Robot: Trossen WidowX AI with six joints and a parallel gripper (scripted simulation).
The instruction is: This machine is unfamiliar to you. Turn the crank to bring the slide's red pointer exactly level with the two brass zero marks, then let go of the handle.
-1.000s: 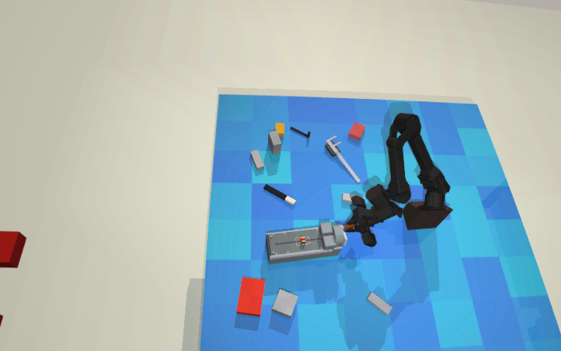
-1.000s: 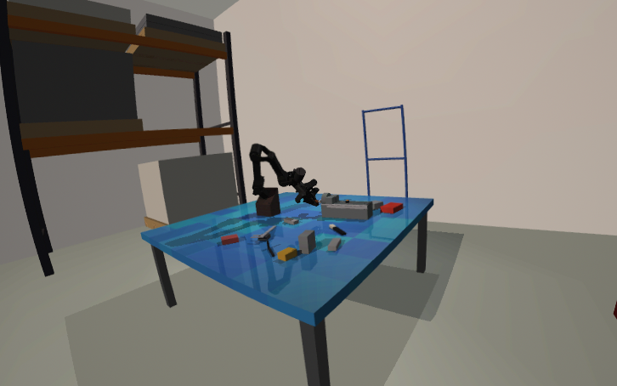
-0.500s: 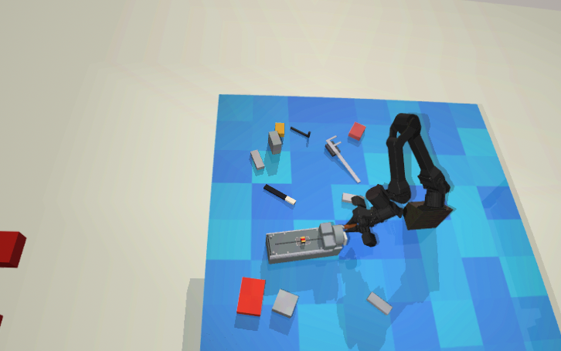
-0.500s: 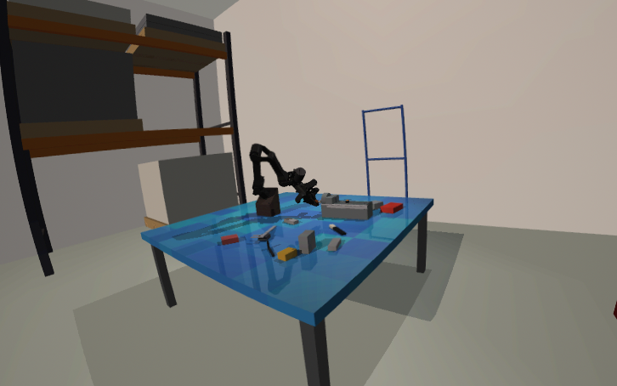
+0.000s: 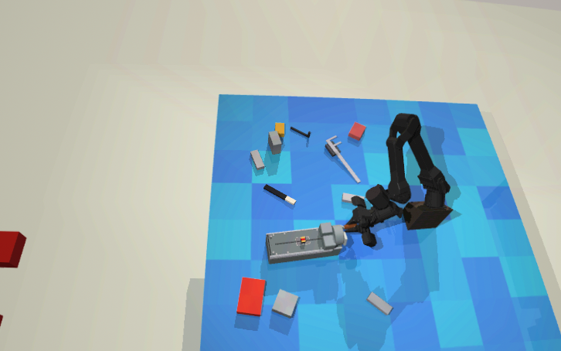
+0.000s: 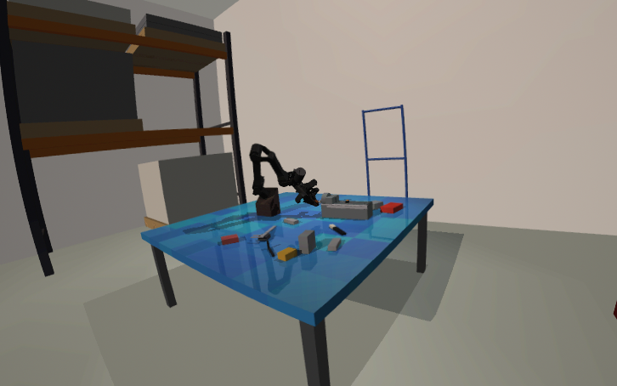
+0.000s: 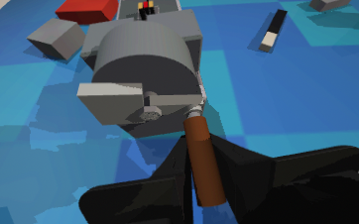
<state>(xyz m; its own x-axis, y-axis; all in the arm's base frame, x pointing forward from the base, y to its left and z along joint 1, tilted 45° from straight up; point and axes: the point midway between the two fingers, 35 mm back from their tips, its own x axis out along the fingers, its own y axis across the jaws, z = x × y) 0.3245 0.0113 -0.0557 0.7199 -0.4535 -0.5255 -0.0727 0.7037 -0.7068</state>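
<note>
My gripper tip is 20 mm past the brown crank handle and 20 mm below it. The rest, counted from my gripper tip: red block 160 mm behind, 500 mm to the right, 50 mm below; then red pointer 160 mm ahead, 40 mm to the left, 20 mm above; then black key 90 mm ahead, 490 mm to the right, 50 mm below.
</note>
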